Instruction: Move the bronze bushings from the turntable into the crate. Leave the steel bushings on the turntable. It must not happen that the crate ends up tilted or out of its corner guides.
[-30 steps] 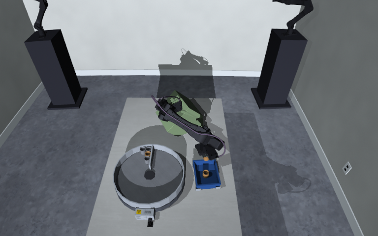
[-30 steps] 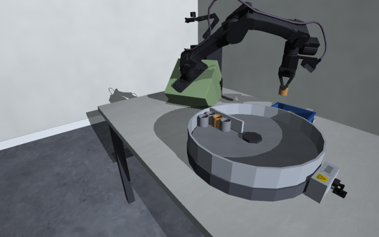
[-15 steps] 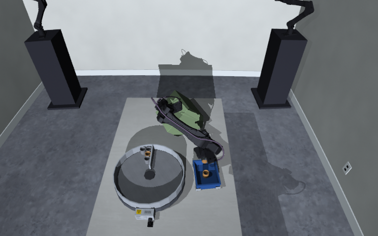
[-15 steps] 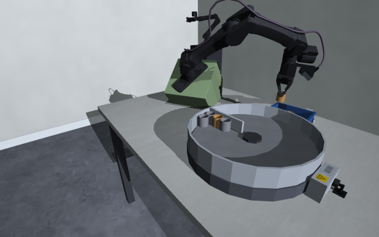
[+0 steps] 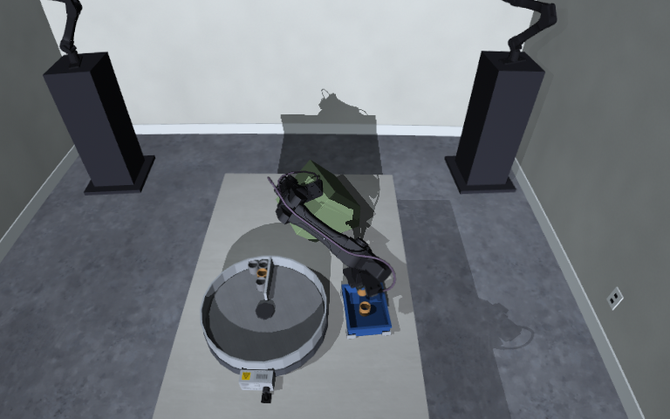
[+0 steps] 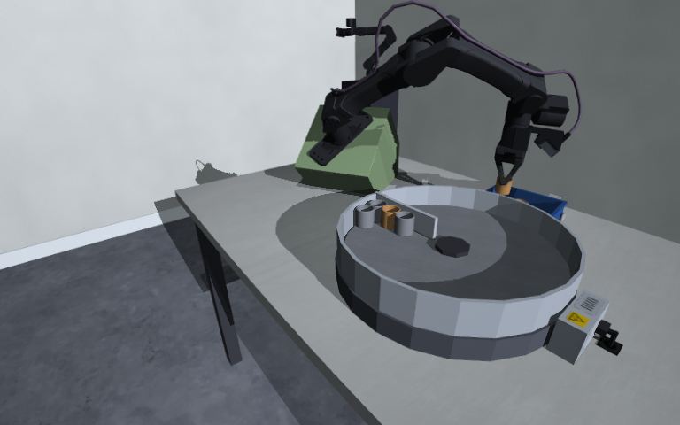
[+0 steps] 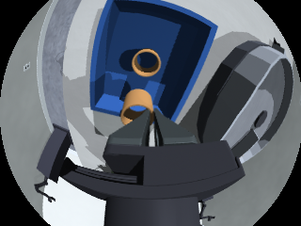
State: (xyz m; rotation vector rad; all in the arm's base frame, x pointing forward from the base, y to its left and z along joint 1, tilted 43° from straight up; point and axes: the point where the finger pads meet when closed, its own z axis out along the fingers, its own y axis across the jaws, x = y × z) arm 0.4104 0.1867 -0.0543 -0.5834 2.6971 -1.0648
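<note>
The blue crate is 4 cm ahead of my hand, 2 cm to the left of it and 7 cm below it. The rest, counted from my hand: turntable: 5 cm ahead, 32 cm to the right, 4 cm below.
</note>
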